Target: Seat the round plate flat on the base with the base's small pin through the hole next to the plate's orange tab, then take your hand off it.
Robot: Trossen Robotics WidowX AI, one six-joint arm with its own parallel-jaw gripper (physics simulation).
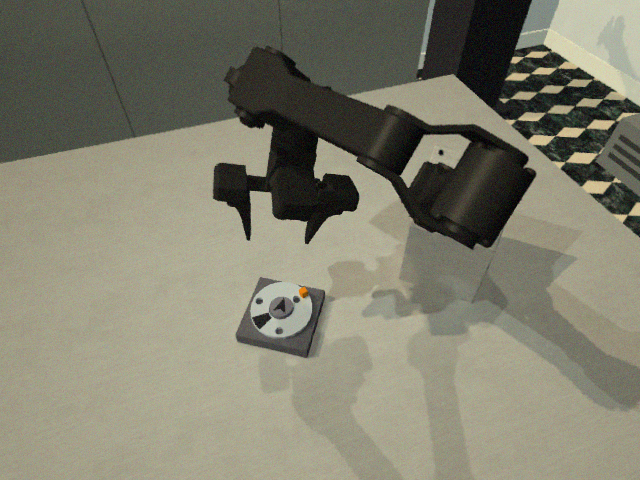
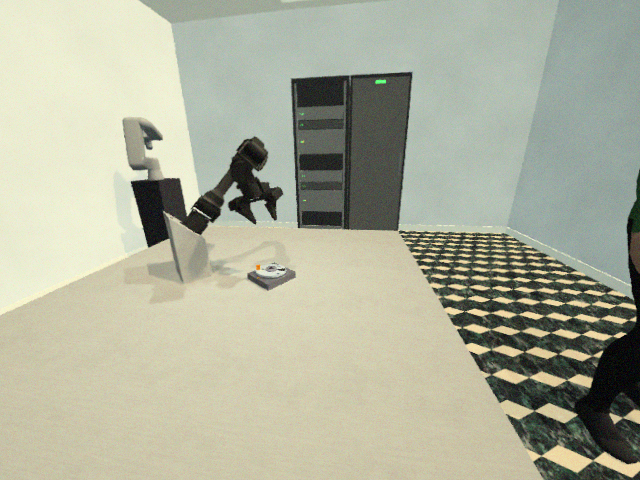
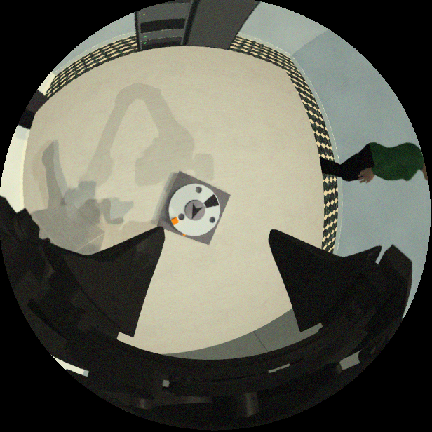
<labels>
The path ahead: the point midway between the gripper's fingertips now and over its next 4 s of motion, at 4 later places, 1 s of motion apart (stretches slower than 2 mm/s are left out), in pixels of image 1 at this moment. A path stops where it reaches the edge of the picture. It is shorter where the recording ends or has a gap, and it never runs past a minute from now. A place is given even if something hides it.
My gripper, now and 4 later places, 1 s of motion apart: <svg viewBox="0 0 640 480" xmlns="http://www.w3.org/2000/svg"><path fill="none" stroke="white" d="M277 240L351 295L334 294L283 285L281 282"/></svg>
</labels>
